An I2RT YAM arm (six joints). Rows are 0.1 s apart.
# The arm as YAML. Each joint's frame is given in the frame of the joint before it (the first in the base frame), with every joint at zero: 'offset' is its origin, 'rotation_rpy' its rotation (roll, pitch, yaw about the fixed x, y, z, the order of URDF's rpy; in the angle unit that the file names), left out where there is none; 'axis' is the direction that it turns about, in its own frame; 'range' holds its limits. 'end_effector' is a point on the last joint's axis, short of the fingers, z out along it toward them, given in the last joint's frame.
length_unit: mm
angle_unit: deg
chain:
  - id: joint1
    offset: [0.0, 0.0, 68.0]
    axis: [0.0, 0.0, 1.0]
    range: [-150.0, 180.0]
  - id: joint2
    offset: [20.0, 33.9, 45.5]
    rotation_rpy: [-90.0, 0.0, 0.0]
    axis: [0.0, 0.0, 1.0]
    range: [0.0, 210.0]
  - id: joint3
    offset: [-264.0, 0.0, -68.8]
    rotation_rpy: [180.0, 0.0, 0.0]
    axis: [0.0, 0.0, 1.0]
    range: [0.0, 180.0]
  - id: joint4
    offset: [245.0, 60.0, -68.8]
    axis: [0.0, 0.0, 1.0]
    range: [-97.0, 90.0]
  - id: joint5
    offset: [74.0, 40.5, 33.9]
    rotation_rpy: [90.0, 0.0, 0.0]
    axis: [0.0, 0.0, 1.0]
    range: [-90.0, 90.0]
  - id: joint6
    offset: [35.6, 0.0, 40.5]
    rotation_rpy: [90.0, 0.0, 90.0]
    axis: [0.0, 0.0, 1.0]
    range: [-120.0, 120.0]
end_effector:
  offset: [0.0, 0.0, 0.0]
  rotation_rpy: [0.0, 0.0, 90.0]
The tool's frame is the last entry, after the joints.
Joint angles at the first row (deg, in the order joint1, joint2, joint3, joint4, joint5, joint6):
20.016 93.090 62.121 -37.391 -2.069 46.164
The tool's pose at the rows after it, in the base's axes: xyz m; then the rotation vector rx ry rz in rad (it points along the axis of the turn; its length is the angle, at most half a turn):
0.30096, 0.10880, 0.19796, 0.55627, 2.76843, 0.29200
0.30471, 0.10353, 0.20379, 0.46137, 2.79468, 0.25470
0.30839, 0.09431, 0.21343, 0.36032, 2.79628, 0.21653
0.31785, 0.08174, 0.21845, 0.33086, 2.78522, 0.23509
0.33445, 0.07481, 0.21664, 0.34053, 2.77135, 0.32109
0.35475, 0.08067, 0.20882, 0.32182, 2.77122, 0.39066
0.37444, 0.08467, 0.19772, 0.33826, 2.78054, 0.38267
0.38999, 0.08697, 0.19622, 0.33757, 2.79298, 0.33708
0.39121, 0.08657, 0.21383, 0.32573, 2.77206, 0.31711
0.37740, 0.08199, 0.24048, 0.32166, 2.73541, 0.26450
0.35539, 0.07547, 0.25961, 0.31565, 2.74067, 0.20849
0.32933, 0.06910, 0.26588, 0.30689, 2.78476, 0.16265
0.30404, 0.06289, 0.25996, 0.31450, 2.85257, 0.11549
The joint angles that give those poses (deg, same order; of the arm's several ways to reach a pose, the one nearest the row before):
19.761 94.446 63.058 -37.676 -1.025 42.673
18.660 94.813 65.009 -40.327 -0.958 37.576
16.946 94.365 66.771 -42.413 -0.524 31.724
14.193 95.008 68.492 -42.563 -2.109 28.132
11.991 97.737 70.865 -40.843 -5.953 27.175
11.954 102.416 74.442 -39.126 -8.799 26.987
11.954 107.453 78.391 -38.672 -8.530 27.507
11.954 111.168 83.283 -40.881 -6.952 27.042
11.954 110.210 85.902 -43.414 -5.911 26.522
11.953 105.623 85.697 -46.209 -3.296 26.063
11.865 100.561 83.933 -50.268 -1.269 25.264
11.821 95.723 80.253 -54.217 -0.277 24.448
11.734 91.765 75.252 -57.386 0.416 24.259

